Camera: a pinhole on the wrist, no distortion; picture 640 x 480 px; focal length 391.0 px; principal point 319.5 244.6 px. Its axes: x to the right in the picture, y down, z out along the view. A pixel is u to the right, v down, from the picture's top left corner.
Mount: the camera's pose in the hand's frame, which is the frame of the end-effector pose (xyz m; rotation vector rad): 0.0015 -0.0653 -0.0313 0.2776 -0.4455 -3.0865
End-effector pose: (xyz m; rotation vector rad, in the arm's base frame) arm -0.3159 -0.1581 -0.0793 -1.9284 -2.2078 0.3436
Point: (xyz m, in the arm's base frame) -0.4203 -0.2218 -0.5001
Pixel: 288 288
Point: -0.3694 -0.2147 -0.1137
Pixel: 466 275
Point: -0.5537 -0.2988 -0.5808
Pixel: 321 380
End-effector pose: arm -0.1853 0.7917 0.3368 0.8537 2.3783 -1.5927
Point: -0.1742 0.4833 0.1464
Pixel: 292 220
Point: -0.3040 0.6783 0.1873
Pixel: 26 193
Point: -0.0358 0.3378 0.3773
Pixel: 541 361
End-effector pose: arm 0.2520 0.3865 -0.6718 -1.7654 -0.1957 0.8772
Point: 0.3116 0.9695 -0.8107
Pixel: outside the picture
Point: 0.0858 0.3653 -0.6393
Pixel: 608 118
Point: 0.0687 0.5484 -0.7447
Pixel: 267 199
